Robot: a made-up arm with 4 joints.
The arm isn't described. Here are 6 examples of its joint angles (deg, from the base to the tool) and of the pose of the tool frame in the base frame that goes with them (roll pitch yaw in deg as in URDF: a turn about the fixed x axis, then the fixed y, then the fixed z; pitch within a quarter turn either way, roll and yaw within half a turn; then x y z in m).
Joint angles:
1: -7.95 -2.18 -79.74 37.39
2: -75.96 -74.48 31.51 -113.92
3: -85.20 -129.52 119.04 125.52
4: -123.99 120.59 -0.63 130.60
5: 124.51 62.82 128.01 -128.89
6: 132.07 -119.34 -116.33 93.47
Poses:
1: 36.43 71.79 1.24 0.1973 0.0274 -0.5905
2: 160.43 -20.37 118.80 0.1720 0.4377 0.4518
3: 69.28 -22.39 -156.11 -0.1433 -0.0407 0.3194
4: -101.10 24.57 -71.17 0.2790 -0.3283 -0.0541
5: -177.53 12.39 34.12 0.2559 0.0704 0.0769
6: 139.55 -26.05 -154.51 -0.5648 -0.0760 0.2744
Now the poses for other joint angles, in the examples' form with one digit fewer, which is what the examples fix.
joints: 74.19 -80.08 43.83 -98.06
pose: -26.2 -4.0 45.4 0.108 0.454 -0.344
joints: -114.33 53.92 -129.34 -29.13
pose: 18.3 1.2 30.8 0.460 0.278 0.010
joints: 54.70 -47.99 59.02 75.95
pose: 114.3 -12.4 23.1 0.303 0.263 -0.141
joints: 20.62 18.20 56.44 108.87
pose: 101.0 -36.5 -12.4 0.386 -0.100 0.062
